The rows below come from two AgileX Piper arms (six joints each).
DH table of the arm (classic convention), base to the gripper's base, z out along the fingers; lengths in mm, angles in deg. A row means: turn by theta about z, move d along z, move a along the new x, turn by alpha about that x. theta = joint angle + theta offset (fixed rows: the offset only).
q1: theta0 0, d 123, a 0, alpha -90
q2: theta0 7.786, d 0, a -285, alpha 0
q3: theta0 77.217, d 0, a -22, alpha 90
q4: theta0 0, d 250.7, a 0, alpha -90
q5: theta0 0, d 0, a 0, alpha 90
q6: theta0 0, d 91, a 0, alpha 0
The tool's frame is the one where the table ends.
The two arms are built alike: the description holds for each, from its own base.
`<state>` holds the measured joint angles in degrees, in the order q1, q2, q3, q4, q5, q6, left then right.
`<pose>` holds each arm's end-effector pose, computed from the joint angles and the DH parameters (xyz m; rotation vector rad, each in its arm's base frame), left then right.
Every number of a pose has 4 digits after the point. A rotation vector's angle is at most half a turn.
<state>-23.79 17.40 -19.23 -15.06 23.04 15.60 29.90 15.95 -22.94 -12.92 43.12 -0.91</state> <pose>0.0655 -0.0390 0.2717 0.4790 1.7925 -0.3629 0.0566 0.0165 0.2658 -0.6347 1.9963 0.0443</pose>
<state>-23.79 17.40 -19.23 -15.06 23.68 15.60 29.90 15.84 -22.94 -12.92 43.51 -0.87</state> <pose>0.0651 -0.0391 0.2708 0.4839 1.8026 -0.3637 0.0562 0.0161 0.2654 -0.6342 2.0014 0.0431</pose>
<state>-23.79 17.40 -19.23 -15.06 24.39 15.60 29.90 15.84 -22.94 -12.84 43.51 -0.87</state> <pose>0.0647 -0.0392 0.2698 0.4893 1.8137 -0.3646 0.0561 0.0162 0.2654 -0.6338 2.0018 0.0447</pose>
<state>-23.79 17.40 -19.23 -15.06 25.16 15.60 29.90 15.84 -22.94 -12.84 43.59 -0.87</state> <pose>0.0642 -0.0393 0.2686 0.4952 1.8259 -0.3655 0.0561 0.0162 0.2653 -0.6340 2.0032 0.0443</pose>
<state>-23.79 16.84 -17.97 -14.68 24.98 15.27 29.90 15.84 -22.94 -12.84 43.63 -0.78</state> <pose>0.0636 -0.0387 0.2622 0.4947 1.8361 -0.3614 0.0561 0.0161 0.2652 -0.6326 2.0043 0.0450</pose>
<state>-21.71 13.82 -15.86 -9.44 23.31 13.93 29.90 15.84 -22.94 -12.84 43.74 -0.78</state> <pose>0.0614 -0.0308 0.2555 0.4770 1.7950 -0.2600 0.0560 0.0161 0.2651 -0.6329 2.0062 0.0444</pose>
